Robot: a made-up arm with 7 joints.
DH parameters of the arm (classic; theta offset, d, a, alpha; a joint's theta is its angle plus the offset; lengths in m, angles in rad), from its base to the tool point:
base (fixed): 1.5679 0 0.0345 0
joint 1: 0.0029 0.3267 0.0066 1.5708
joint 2: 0 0.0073 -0.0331 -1.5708
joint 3: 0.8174 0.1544 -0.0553 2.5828
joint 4: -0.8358 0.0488 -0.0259 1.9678
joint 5: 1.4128 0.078 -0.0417 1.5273
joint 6: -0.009 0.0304 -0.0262 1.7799
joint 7: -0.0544 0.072 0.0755 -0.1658
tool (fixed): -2.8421 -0.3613 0 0
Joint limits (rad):
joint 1: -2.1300..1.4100
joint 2: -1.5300..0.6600
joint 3: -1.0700..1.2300
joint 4: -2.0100..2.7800
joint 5: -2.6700..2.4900
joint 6: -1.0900..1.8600
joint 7: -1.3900..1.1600
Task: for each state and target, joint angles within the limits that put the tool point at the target. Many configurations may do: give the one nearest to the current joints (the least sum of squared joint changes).
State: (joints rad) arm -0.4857 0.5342 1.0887 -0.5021 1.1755 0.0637 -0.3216
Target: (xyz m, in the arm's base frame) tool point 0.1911 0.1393 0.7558
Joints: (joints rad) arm -0.0801 0.3315 1.2300 -1.4478 1.2006 -0.1407 -0.4095
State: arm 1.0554 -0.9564 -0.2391 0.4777 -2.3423 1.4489 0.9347
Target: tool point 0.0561 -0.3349 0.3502
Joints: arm 0.6105 -0.4732 -0.6993 0.9195 -2.5268 1.1886 0.8645
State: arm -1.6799 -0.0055 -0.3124 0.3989 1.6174 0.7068 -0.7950
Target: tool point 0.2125 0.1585 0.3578
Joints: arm -1.9136 0.0288 -0.6152 0.6646 1.8607 1.2332 -0.9457
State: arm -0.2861 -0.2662 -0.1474 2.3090 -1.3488 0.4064 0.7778
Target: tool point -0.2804 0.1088 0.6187
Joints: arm -0.2389 -0.2656 0.0412 2.4026 -1.0272 0.6456 1.0636
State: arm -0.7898 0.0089 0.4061 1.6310 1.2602 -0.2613 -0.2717
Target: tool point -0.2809 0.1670 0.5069
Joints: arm -0.8783 -0.1069 0.3907 1.8056 1.2263 0.0750 -0.4143
